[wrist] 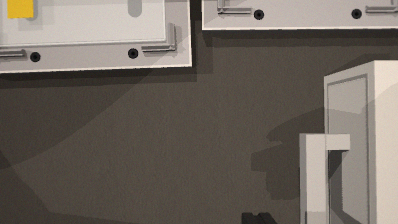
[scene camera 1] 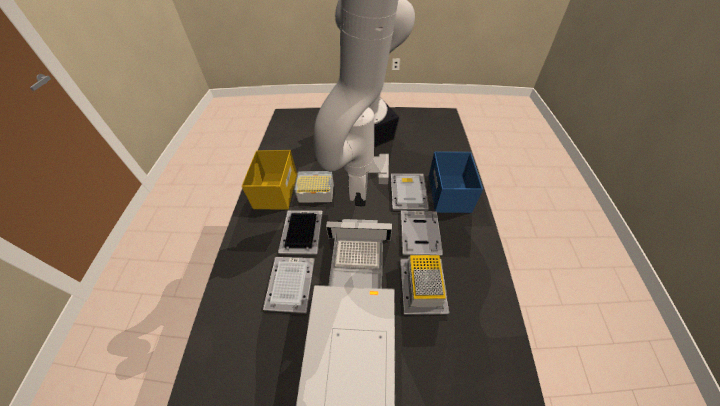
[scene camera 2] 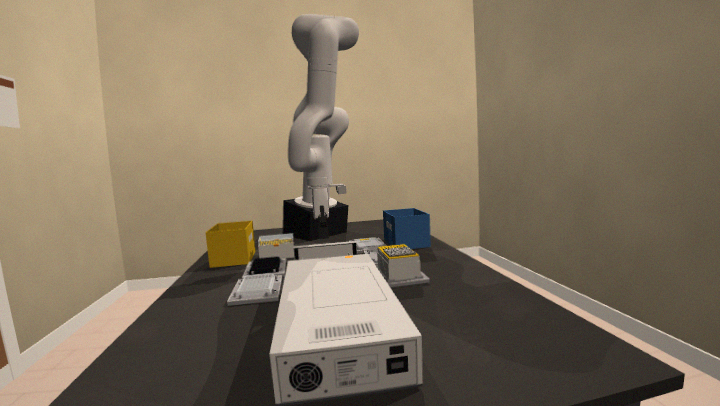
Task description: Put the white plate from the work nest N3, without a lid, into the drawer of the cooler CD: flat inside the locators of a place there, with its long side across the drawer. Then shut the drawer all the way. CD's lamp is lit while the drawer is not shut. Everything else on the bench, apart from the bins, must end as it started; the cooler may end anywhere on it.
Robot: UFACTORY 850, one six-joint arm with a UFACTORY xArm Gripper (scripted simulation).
Labels:
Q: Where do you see a cooler CD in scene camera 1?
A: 350,346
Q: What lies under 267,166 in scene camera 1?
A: A yellow bin.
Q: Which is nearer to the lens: the cooler CD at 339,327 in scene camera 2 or the yellow bin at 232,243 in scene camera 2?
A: The cooler CD.

